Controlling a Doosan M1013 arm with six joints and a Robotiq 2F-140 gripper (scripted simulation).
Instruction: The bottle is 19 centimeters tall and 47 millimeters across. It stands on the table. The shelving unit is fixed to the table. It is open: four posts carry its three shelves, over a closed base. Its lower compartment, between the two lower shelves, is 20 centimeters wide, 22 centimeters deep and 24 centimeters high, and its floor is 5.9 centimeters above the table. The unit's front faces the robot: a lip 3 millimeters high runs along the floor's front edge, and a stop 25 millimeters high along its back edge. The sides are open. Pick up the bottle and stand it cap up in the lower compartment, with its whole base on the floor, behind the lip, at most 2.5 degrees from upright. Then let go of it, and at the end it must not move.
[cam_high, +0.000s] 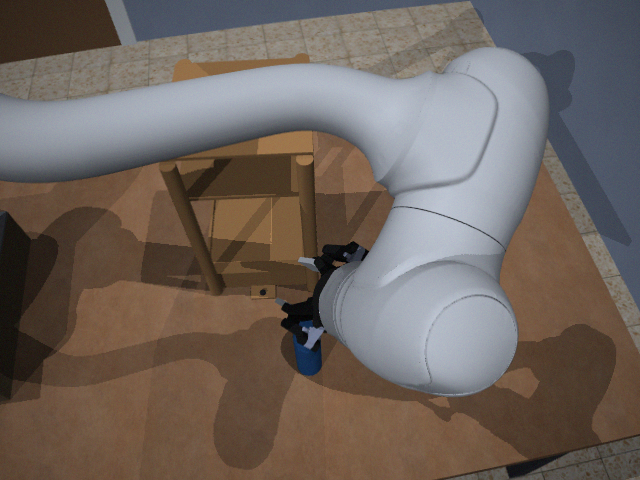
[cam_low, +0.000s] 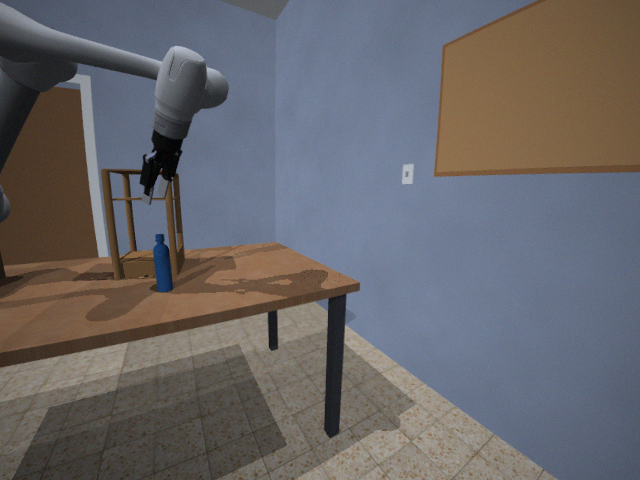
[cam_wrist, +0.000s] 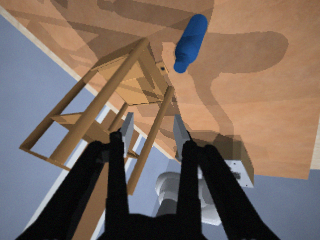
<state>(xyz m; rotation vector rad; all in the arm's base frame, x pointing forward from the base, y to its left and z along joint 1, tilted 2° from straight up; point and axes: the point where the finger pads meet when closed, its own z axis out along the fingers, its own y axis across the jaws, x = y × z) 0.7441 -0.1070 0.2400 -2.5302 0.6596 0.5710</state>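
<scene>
The blue bottle is 20 cm below my hand. From my hand the other things lie so: wooden shelving unit: 28 cm to the left, 12 cm below, 8 cm behind.
</scene>
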